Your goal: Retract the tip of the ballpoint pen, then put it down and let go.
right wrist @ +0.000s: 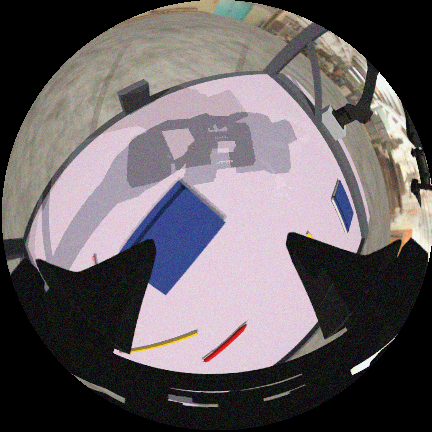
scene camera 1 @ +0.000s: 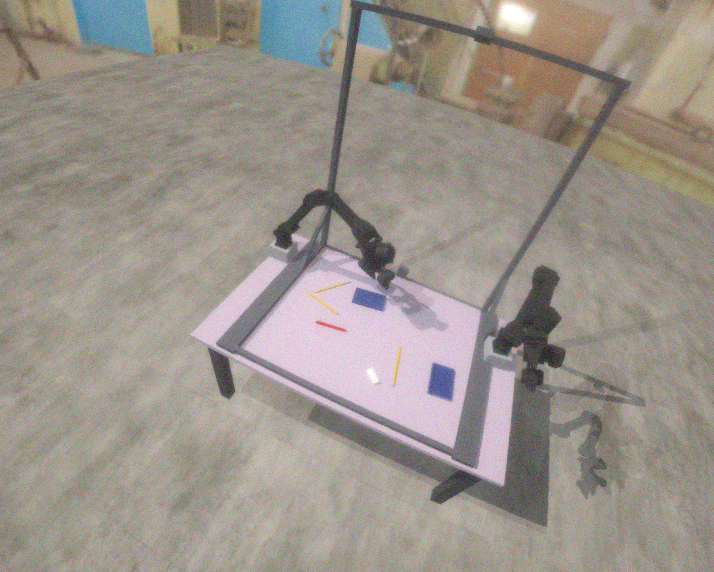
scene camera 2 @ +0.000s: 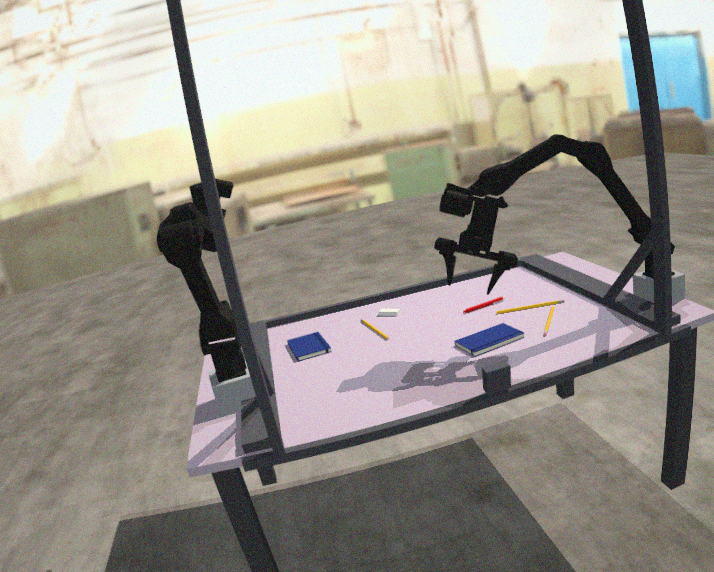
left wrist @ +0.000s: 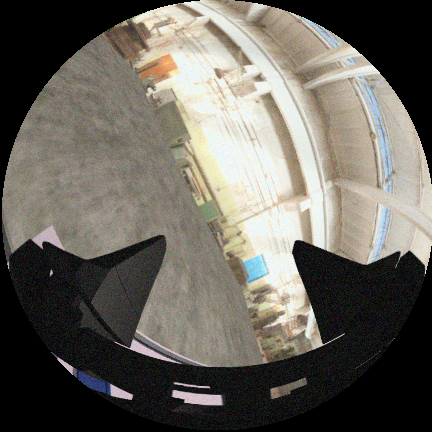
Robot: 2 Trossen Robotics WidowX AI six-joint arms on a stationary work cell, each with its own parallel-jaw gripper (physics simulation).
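Where they show: left gripper, between the fingertips: [scene camera 1: 533, 380] [left wrist: 231, 245]; right gripper, between the fingertips: [right wrist: 221, 243] [scene camera 1: 380, 284] [scene camera 2: 468, 290]; left arm's base, origin of its link: [right wrist: 337, 118] [scene camera 1: 500, 348] [scene camera 2: 230, 373]; right arm's base, origin of its link: [scene camera 1: 283, 243].
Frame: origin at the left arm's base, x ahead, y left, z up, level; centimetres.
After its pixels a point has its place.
Note:
A thin red pen [scene camera 1: 331, 326] {x 68.9, y 9.6, z -6.1 cm} [scene camera 2: 483, 305] {x 68.8, y 8.9, z -6.3 cm} [right wrist: 225, 342] {x 68.1, y 8.8, z -6.2 cm} lies flat on the pale pink table [scene camera 1: 286, 357] {x 80.4, y 29.1, z -6.9 cm} [scene camera 2: 315, 417] {x 13.1, y -18.4, z -7.0 cm}. Whether its tip is out is too small to tell. My right gripper [scene camera 2: 469, 287] {x 54.8, y -9.7, z 6.1 cm} [right wrist: 221, 243] {x 54.8, y -9.7, z 6.1 cm} is open and empty, fingers pointing down, above the table near the larger-looking blue notebook [scene camera 1: 369, 299] {x 57.5, y -10.9, z -5.8 cm} [scene camera 2: 488, 339] {x 56.7, y -12.8, z -5.8 cm} [right wrist: 187, 235] {x 55.6, y -10.1, z -5.8 cm}. The pen lies apart from it, low in the right wrist view. My left gripper [left wrist: 231, 245] {x 8.8, y 37.5, z 32.2 cm} is open and empty, held outside the table's edge at the right of scene camera 1, far from the pen.
Two yellow pencils [scene camera 1: 323, 303] {x 75.8, y -1.1, z -6.3 cm} [scene camera 1: 333, 287] {x 75.1, y -12.1, z -6.5 cm} [scene camera 2: 530, 307] {x 76.9, y -2.0, z -6.7 cm} [scene camera 2: 548, 321] {x 73.6, y -14.2, z -6.3 cm} lie near the pen. A third pencil [scene camera 1: 397, 365] {x 39.7, y 18.1, z -6.4 cm} [scene camera 2: 374, 329] {x 39.7, y 16.9, z -6.4 cm}, a white eraser [scene camera 1: 372, 375] {x 48.2, y 26.1, z -5.7 cm} [scene camera 2: 388, 312] {x 47.3, y 25.1, z -6.0 cm} and a second blue notebook [scene camera 1: 441, 381] {x 22.1, y 19.8, z -5.8 cm} [scene camera 2: 308, 346] {x 21.6, y 17.3, z -5.7 cm} [right wrist: 343, 206] {x 22.9, y 18.4, z -5.8 cm} lie farther off. Dark frame posts [scene camera 1: 341, 119] {x 87.5, y -37.5, z 57.8 cm} rise at the table's sides.

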